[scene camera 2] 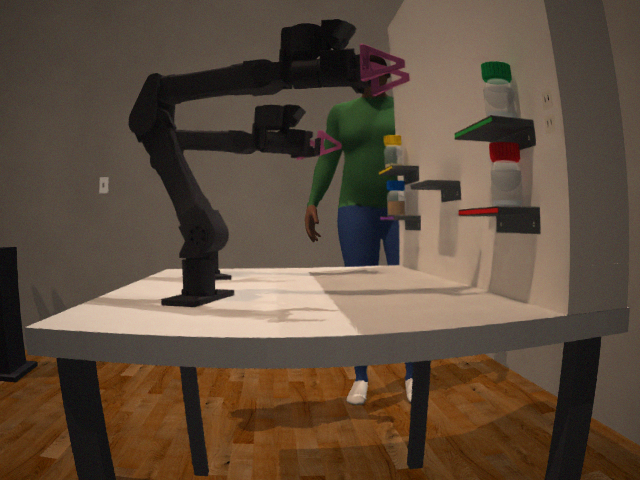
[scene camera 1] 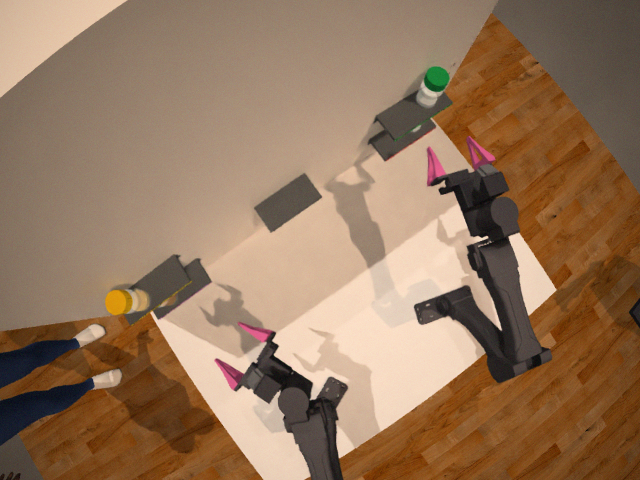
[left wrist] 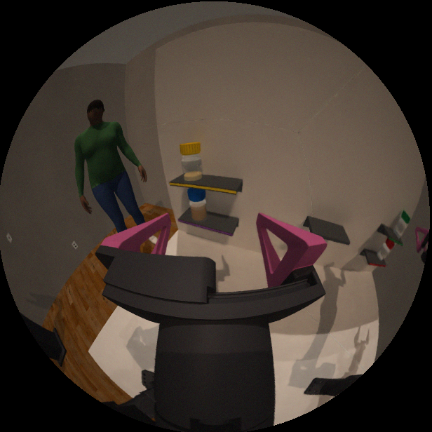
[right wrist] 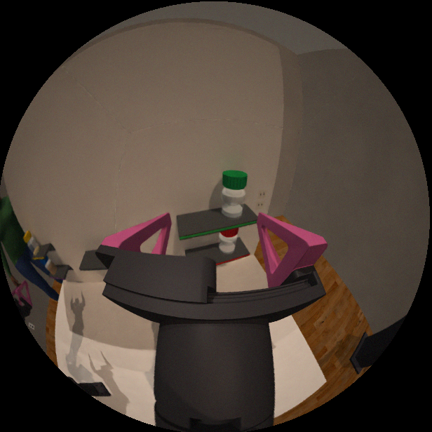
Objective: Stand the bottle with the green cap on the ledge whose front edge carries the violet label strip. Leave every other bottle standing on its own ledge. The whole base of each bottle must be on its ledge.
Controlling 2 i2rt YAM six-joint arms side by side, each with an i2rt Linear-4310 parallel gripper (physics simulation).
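Frame: origin at the left arm's base, x ahead, y left, z up, level; metres.
Seen in the pictures: left gripper, fingertip midpoint: (scene camera 2: 332, 147) (scene camera 1: 226, 341); right gripper, fingertip midpoint: (scene camera 2: 407, 70) (scene camera 1: 448, 142); right arm's base at its link origin: (scene camera 2: 199, 299) (scene camera 1: 444, 305).
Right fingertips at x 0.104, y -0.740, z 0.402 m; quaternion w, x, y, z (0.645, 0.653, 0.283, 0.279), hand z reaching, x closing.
Pixels of each thing's top centre, then the offset from my right fingertips to it. "pt": a spot on its surface instead.
- green-capped bottle at its top centre: (scene camera 2: 495, 65) (scene camera 1: 438, 75) dy -0.144, dx +0.086, dz +0.000 m
- upper green-strip ledge at its top centre: (scene camera 2: 491, 126) (scene camera 1: 415, 108) dy -0.106, dx +0.098, dz -0.105 m
- violet-strip ledge at its top centre: (scene camera 2: 399, 216) (scene camera 1: 176, 289) dy +0.616, dx +0.444, dz -0.245 m
- blue-capped bottle at its top centre: (scene camera 2: 395, 181) dy +0.645, dx +0.455, dz -0.140 m
- yellow-strip ledge at its top centre: (scene camera 1: 151, 290) (scene camera 2: 398, 168) dy +0.616, dx +0.444, dz -0.105 m
- yellow-capped bottle at its top centre: (scene camera 1: 115, 302) (scene camera 2: 392, 136) dy +0.650, dx +0.455, dz +0.000 m
- red-strip ledge at a spot on its surface: (scene camera 2: 516, 219) pt dy -0.123, dx +0.133, dz -0.264 m
- red-capped bottle at its top centre: (scene camera 2: 504, 144) dy -0.141, dx +0.088, dz -0.140 m
- bare ledge at its top centre: (scene camera 2: 434, 182) (scene camera 1: 287, 202) dy +0.255, dx +0.271, dz -0.175 m
The green-capped bottle (scene camera 1: 433, 86) (scene camera 2: 497, 93) (right wrist: 233, 195) stands upright at the right part of the upper green-strip ledge (scene camera 1: 400, 119) (right wrist: 200, 222). The violet-strip ledge (scene camera 1: 200, 273) (scene camera 2: 408, 219) (left wrist: 220, 221) holds a blue-capped bottle (scene camera 2: 395, 198) (left wrist: 198, 205), at its left part in the left wrist view. My left gripper (scene camera 1: 228, 342) (left wrist: 213, 217) is open and empty, out in front of the violet-strip ledge and apart from it. My right gripper (scene camera 1: 449, 143) (scene camera 2: 406, 69) (right wrist: 213, 217) is open and empty, in front of the green-strip ledge, apart from the bottle.
The yellow-strip ledge (scene camera 1: 165, 279) (left wrist: 220, 182), with a yellow-capped bottle (scene camera 1: 126, 301) (left wrist: 192, 162), is above the violet-strip ledge. The red-strip ledge (scene camera 2: 516, 219), with a red-capped bottle (scene camera 2: 505, 175) (right wrist: 228, 242), is below the green-strip one. A bare ledge (scene camera 1: 287, 203) (left wrist: 327, 230) is between the pairs.
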